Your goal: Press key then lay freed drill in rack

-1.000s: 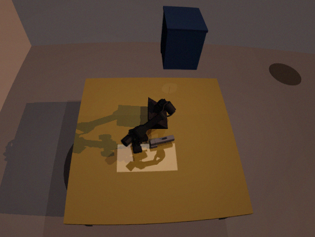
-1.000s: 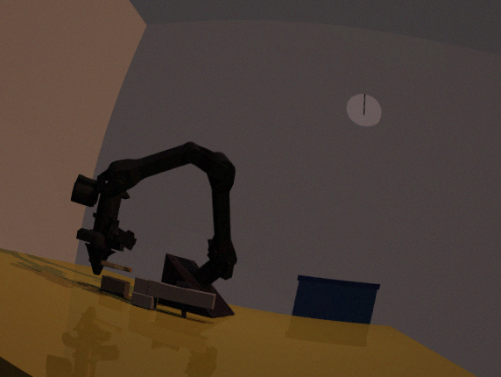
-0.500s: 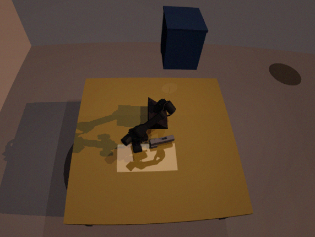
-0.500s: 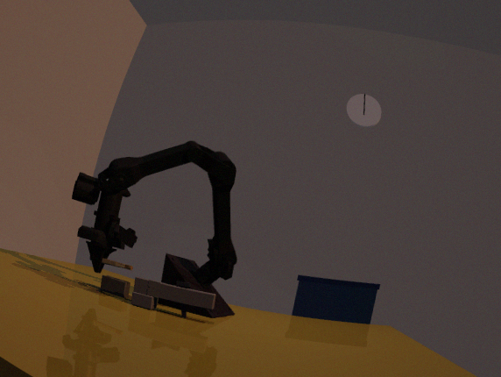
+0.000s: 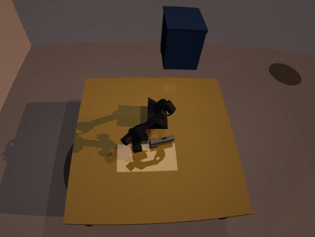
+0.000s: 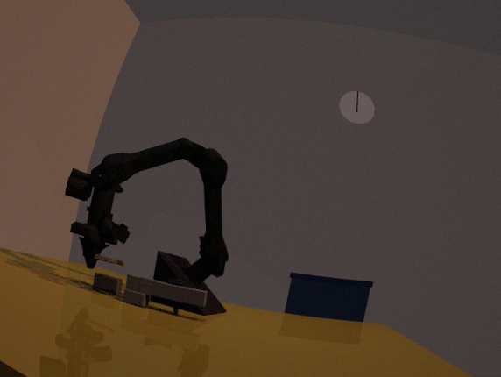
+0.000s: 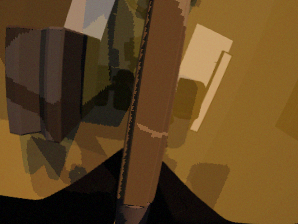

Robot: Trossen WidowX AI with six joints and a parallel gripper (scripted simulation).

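Now: gripper tip 1 cm past the drill stub, 4 cm to the right of it and 3 cm below it. The rest, counted from my gripper tip: grey housing (3 cm behind, 19 cm to the left, 1 cm below); dark key (3 cm behind, 22 cm to the left); dark block (7 cm behind, 2 cm to the left, 3 cm below).
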